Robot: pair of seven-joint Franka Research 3 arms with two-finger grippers.
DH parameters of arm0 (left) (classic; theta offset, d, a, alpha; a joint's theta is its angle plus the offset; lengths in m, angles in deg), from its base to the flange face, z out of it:
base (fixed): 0 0 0 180
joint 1: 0 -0.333 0 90
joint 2: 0 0 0 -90
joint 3: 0 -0.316 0.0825 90
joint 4: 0 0 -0.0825 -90
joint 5: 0 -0.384 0 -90
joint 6: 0 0 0.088 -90
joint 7: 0 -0.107 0 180
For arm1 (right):
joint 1: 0 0.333 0 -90
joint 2: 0 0 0 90
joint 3: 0 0.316 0.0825 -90
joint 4: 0 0 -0.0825 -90
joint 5: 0 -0.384 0 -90
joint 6: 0 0 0.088 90
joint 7: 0 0.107 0 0
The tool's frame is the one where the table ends.
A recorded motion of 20 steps. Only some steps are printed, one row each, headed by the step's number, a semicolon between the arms.
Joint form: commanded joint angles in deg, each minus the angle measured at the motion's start. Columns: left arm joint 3, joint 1, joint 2, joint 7, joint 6, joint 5, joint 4; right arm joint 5, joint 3, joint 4, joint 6, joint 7, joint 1, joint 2.
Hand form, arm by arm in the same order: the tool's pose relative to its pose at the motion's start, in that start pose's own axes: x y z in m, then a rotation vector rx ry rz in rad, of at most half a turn. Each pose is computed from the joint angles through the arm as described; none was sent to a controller.
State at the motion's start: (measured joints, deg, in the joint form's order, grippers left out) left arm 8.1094 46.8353 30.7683 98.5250 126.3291 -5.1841 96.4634; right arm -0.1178 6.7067 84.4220 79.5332 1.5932 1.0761 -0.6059
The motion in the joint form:
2: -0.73 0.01 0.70 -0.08 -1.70 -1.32 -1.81; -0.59 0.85 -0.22 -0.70 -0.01 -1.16 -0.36
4: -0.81 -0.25 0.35 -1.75 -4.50 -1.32 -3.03; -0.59 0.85 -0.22 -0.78 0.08 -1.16 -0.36
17: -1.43 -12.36 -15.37 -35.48 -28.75 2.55 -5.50; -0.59 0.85 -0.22 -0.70 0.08 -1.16 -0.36
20: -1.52 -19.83 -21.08 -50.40 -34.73 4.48 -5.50; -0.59 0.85 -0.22 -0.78 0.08 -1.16 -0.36
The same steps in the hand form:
2: 0.0091 0.0056 -0.0028 0.0078 0.0262 0.0015; -0.0037 0.0014 -0.0038 0.0095 -0.0024 0.0033
4: 0.0140 0.0064 -0.0122 0.0294 0.0320 0.0224; -0.0039 0.0014 -0.0037 0.0094 -0.0038 0.0049
17: 0.1539 -0.0543 -0.1775 0.1401 -0.0313 0.3511; -0.0037 0.0014 -0.0038 0.0095 -0.0024 0.0049
20: 0.2223 -0.0983 -0.2303 0.1265 -0.0808 0.4730; -0.0039 0.0014 -0.0037 0.0094 -0.0038 0.0049

